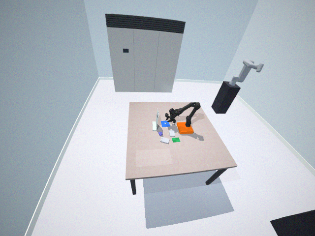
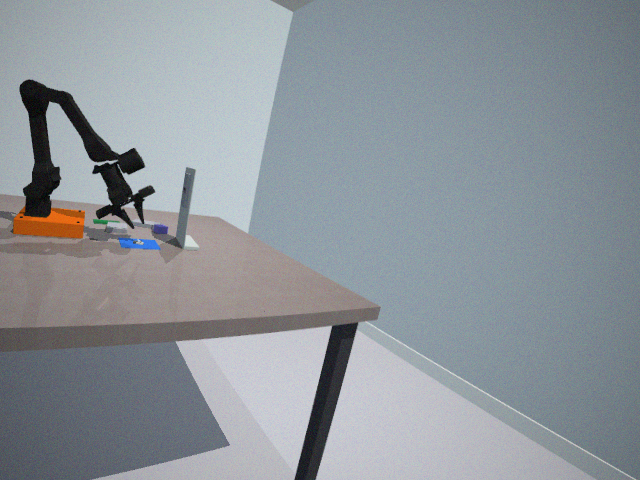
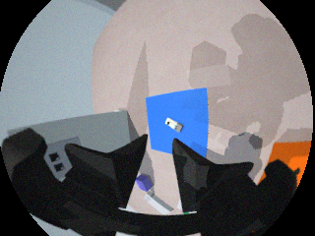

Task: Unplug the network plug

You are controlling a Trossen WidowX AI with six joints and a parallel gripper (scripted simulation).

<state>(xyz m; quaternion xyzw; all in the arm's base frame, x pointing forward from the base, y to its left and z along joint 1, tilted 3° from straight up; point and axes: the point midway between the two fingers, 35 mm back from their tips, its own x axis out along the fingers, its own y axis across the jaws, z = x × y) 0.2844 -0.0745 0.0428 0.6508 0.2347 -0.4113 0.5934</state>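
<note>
Right now the white network plug is 50 mm below my gripper tip, 10 mm to the right of it and 10 mm ahead of it. Round my gripper tip: grey panel (160 mm ahead, 60 mm above, 40 mm to the left); then blue marked square (60 mm below, 10 mm ahead).
</note>
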